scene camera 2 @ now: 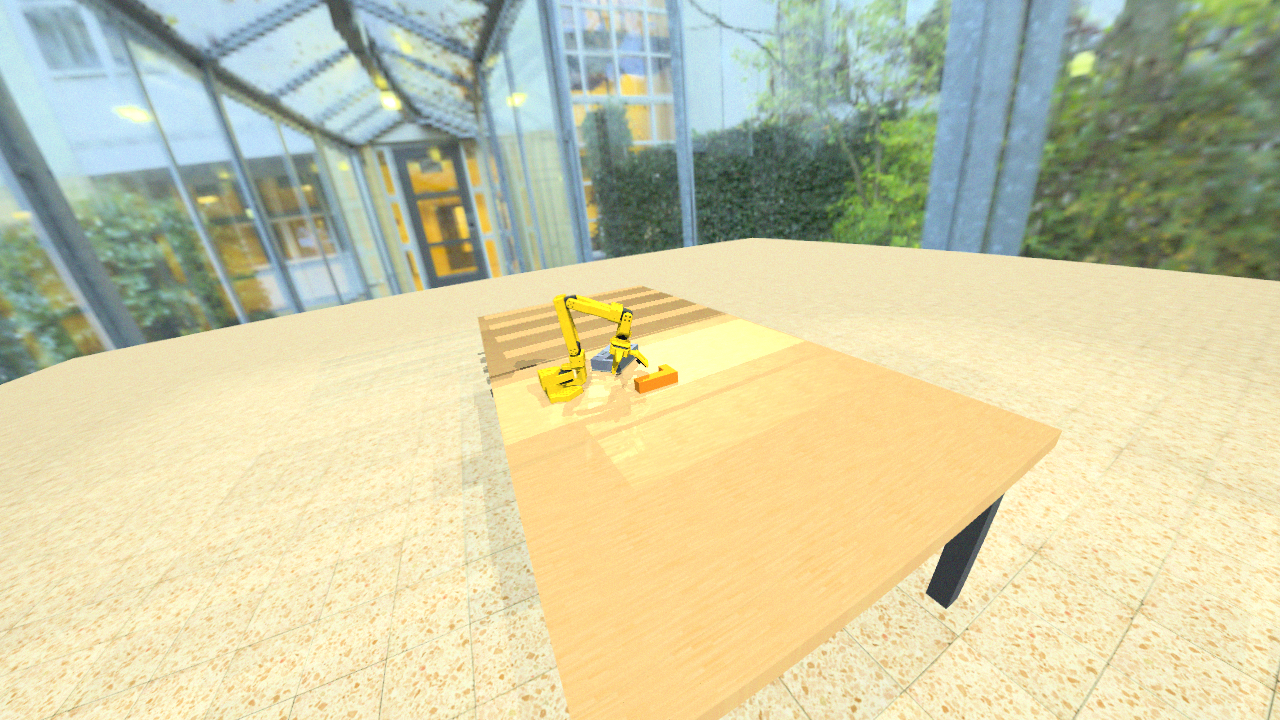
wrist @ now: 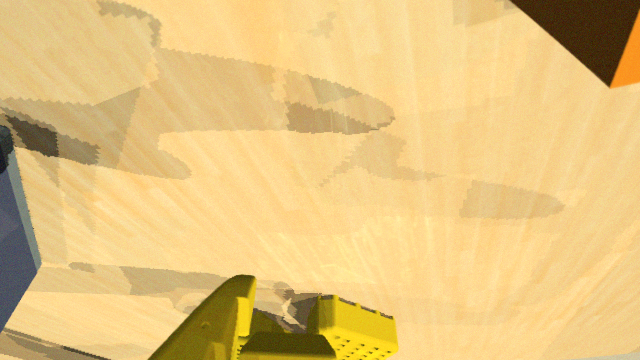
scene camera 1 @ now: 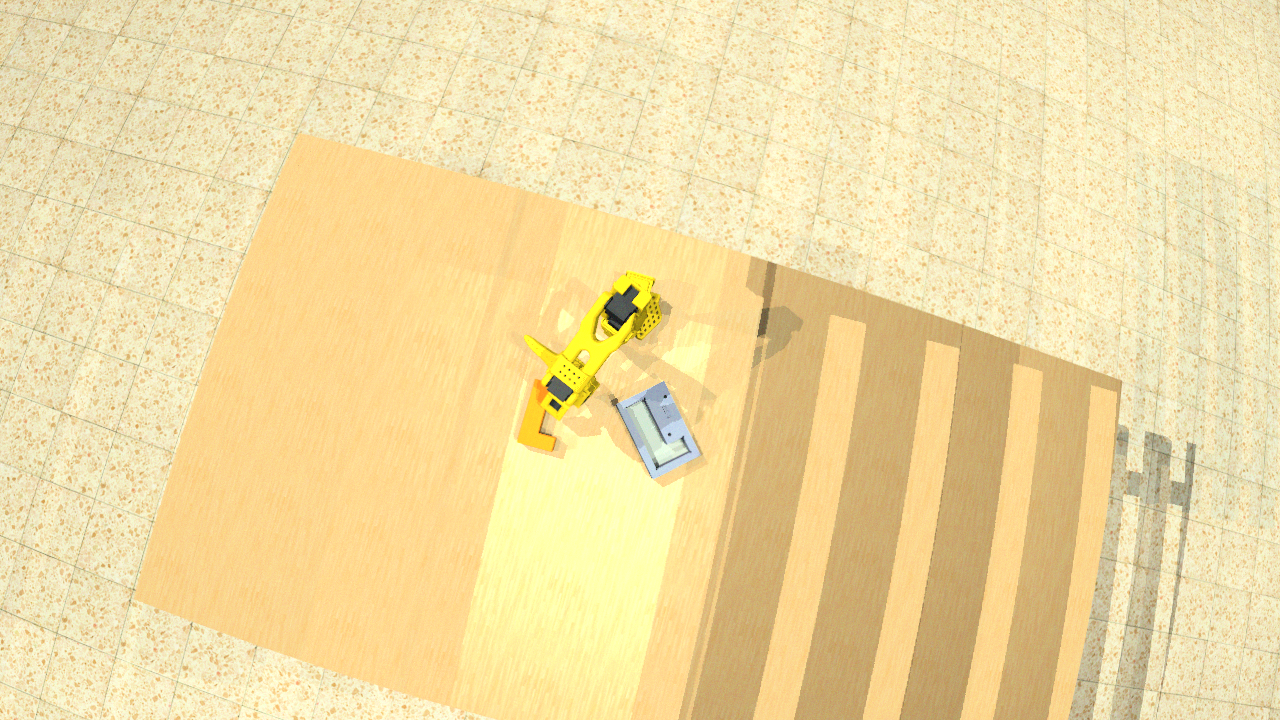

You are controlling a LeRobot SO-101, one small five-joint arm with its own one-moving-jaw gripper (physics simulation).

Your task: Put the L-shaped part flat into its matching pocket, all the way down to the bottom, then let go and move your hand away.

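Where they show: hand, its tool point: [scene camera 2: 613,372] [wrist: 253,297]; arm's base, origin of its link: [scene camera 2: 570,390] [wrist: 292,316].
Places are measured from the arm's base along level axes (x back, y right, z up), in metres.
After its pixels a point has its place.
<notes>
The orange L-shaped part [scene camera 1: 531,426] @(x -0.222, y 0.108, z 0.030 m) [scene camera 2: 656,383] @(x -0.191, y 0.124, z 0.015 m) lies flat on the table; its near end is partly under my hand in scene camera 1. In the wrist view a dark and orange corner of the part [wrist: 585,30] shows at top right. The blue-grey block [scene camera 1: 666,413] @(x -0.141, y -0.104, z 0.036 m) [scene camera 2: 601,361] @(x -0.113, y -0.058, z 0.033 m) [wrist: 15,270] @(x -0.106, y -0.067, z 0.014 m) with the L-shaped pocket [scene camera 1: 646,428] @(x -0.173, y -0.081, z 0.005 m) stands apart from the part; the pocket holds no part. My gripper [scene camera 2: 631,368] @(x -0.112, y 0.038, z 0.034 m) is wide open and empty, above the table between part and block. One jaw [wrist: 220,320] @(x -0.122, y 0.039, z 0.042 m) shows in the wrist view; the other is swung out of it.
The wooden table [scene camera 1: 358,402] @(x -0.268, y 0.416, z 0.000 m) [scene camera 2: 760,501] @(x -0.147, y 0.545, z 0.000 m) carries everything. The yellow arm base [scene camera 1: 640,300] [scene camera 2: 561,383] @(x 0.022, y 0.013, z 0.033 m) stands near one long edge. A small dark piece [scene camera 1: 614,400] @(x -0.149, y -0.019, z 0.036 m) [wrist: 4,145] @(x -0.146, y -0.021, z 0.004 m) is at the block's corner. Shadows cross the table.
</notes>
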